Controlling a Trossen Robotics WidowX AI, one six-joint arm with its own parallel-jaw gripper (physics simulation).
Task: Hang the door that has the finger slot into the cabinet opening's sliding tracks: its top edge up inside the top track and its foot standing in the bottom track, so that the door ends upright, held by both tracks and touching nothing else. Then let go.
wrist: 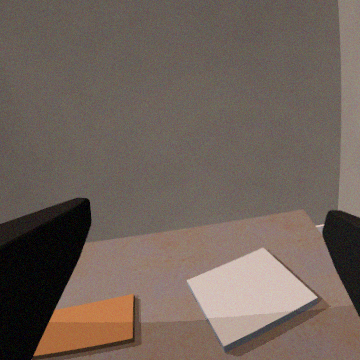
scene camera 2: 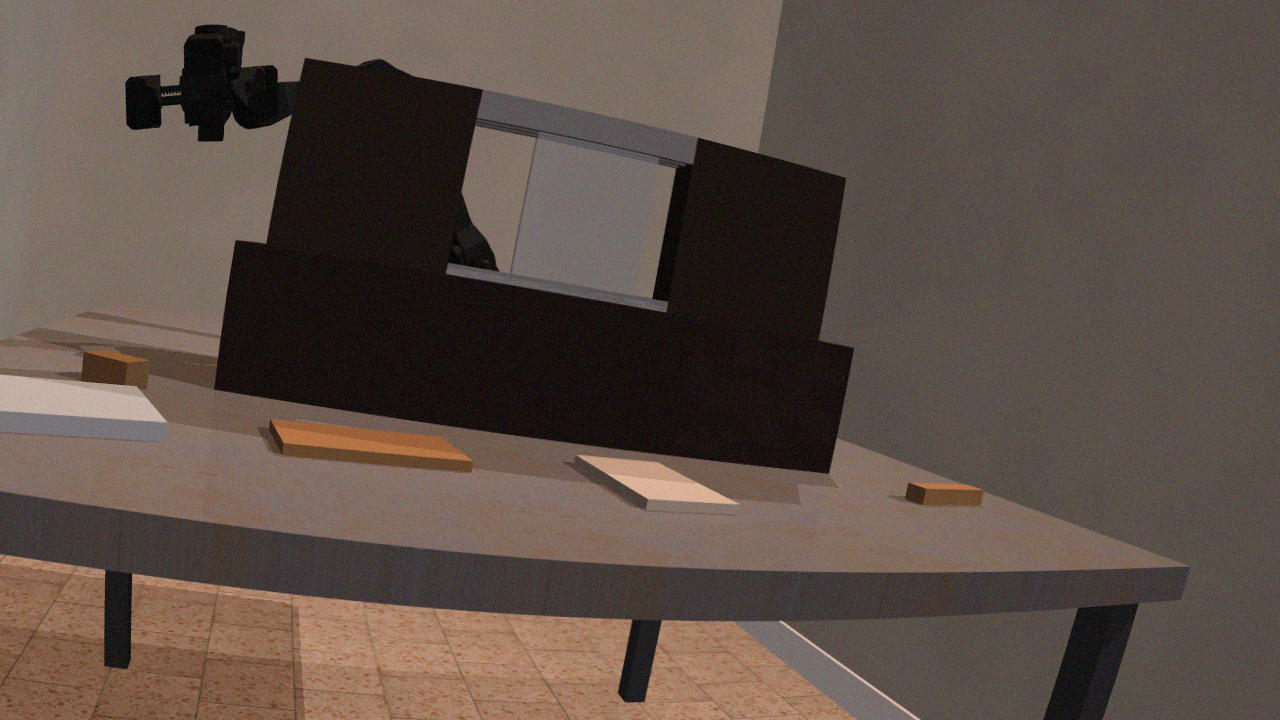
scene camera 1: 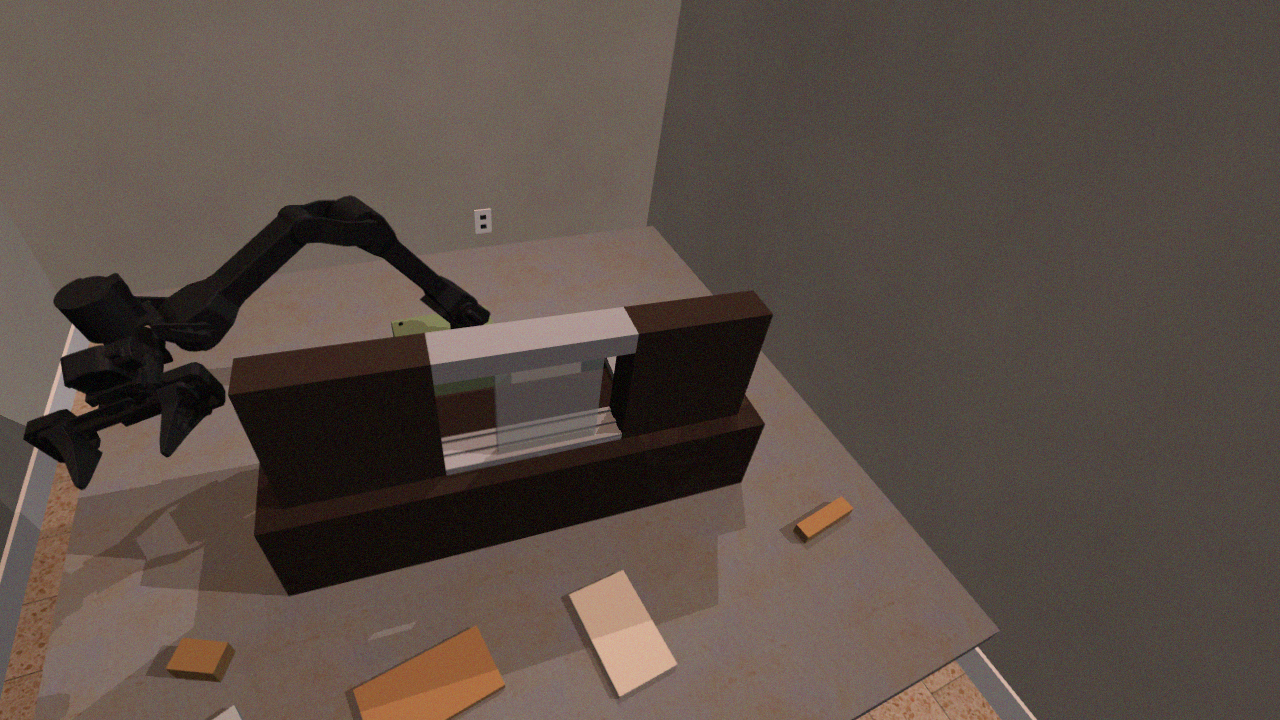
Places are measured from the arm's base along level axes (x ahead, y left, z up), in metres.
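Pixels of known places: gripper, fingertip midpoint: (wrist: pixel 209 216) (scene camera 2: pixel 193 89) (scene camera 1: pixel 122 471).
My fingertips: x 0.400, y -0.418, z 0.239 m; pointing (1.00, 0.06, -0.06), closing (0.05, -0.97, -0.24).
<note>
Ahead of a thing's pixels: the offset from my fingertips to its top centre. "*": to the spot under its first point.
The dark brown cabinet @[* dx +0.012, dy +0.422, dz -0.262 m] (scene camera 1: pixel 519 519) (scene camera 2: pixel 528 367) has an opening between a pale top track @[dx -0.049, dy +0.459, dz +0.060 m] (scene camera 1: pixel 537 342) (scene camera 2: pixel 581 123) and a grooved bottom track @[dx -0.049, dy +0.459, dz -0.142 m] (scene camera 1: pixel 469 454) (scene camera 2: pixel 554 285). A pale grey panel @[dx -0.036, dy +0.476, dz +0.033 m] (scene camera 1: pixel 547 411) (scene camera 2: pixel 586 210) shows upright in the opening; I cannot tell which groove it is in. A white panel @[dx +0.245, dy -0.021, dz -0.303 m] (wrist: pixel 252 300) (scene camera 2: pixel 67 407) lies flat on the table, cut off in scene camera 1. I can make out no finger slot on either panel. My gripper (scene camera 1: pixel 125 468) (scene camera 2: pixel 198 100) (wrist: pixel 209 216) is open and empty, raised beside the cabinet's left end, apart from the panels.
An orange panel @[dx +0.198, dy +0.254, dz -0.309 m] (scene camera 1: pixel 434 676) (scene camera 2: pixel 366 445) (wrist: pixel 95 325) and a cream panel @[dx +0.206, dy +0.524, dz -0.310 m] (scene camera 1: pixel 622 631) (scene camera 2: pixel 653 481) lie in front of the cabinet. Small orange blocks @[dx +0.074, dy -0.019, dz -0.289 m] (scene camera 1: pixel 200 658) @[dx +0.143, dy +0.938, dz -0.299 m] (scene camera 1: pixel 823 519) lie near its ends. A green object (scene camera 1: pixel 425 324) shows behind it. A wall stands at the right.
</note>
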